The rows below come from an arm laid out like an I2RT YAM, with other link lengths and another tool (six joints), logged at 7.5 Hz.
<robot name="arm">
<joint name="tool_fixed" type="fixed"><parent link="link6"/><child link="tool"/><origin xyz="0.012 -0.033 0.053" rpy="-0.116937 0 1.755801"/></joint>
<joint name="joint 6" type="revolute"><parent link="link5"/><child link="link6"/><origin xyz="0.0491 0 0.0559" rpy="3.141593 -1.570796 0"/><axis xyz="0 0 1"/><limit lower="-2.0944" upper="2.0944"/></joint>
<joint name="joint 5" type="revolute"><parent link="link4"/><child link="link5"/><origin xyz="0.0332 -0.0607 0.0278" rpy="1.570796 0 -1.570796"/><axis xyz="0 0 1"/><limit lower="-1.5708" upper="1.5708"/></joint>
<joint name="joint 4" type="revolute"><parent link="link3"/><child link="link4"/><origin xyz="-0.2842 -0.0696 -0.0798" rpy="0 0 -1.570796"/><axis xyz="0 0 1"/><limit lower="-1.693" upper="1.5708"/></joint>
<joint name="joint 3" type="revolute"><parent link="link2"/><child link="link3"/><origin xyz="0 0.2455 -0.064" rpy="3.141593 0 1.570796"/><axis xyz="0 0 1"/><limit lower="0" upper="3.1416"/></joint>
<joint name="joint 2" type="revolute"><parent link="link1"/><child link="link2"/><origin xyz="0.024 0.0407 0.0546" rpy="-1.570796 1.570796 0"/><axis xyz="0 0 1"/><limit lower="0" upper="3.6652"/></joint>
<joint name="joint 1" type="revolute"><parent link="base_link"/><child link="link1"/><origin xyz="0 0 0.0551" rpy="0 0 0"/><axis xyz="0 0 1"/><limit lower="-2.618" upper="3.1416"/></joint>
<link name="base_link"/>
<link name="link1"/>
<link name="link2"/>
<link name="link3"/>
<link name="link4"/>
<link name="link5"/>
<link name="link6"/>
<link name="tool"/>
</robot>
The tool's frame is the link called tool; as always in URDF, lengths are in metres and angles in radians.
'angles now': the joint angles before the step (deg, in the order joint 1, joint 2, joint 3, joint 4, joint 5, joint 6). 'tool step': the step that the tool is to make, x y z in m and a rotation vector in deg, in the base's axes. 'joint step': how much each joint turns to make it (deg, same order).
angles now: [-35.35 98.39 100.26 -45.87 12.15 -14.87]
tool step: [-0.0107 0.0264 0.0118 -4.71 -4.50 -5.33]
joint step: [3.77 -6.62 -7.01 5.33 7.77 5.14]
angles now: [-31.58 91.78 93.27 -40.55 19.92 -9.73]
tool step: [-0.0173 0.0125 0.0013 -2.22 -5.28 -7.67]
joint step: [1.51 -4.81 -5.84 4.02 6.80 6.78]
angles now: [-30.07 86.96 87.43 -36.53 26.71 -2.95]
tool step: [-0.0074 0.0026 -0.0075 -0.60 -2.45 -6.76]
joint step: [0.70 -0.44 -2.13 1.30 5.61 5.71]
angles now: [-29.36 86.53 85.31 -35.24 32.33 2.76]
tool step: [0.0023 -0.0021 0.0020 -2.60 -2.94 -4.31]
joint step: [0.59 0.77 -0.03 3.15 4.49 2.60]
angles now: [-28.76 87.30 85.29 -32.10 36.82 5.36]
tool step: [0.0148 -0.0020 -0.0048 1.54 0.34 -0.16]
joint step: [0.73 4.02 3.81 -1.93 0.04 1.86]
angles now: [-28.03 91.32 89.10 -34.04 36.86 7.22]
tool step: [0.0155 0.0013 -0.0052 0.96 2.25 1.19]
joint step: [1.22 3.76 3.47 -2.05 0.13 -0.16]
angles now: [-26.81 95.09 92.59 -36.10 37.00 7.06]
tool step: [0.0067 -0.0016 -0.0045 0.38 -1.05 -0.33]
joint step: [0.17 1.39 0.74 0.70 -0.12 1.18]
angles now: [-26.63 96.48 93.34 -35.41 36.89 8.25]
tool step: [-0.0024 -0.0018 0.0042 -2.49 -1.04 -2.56]
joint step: [0.09 -0.28 -0.49 2.09 3.17 0.28]
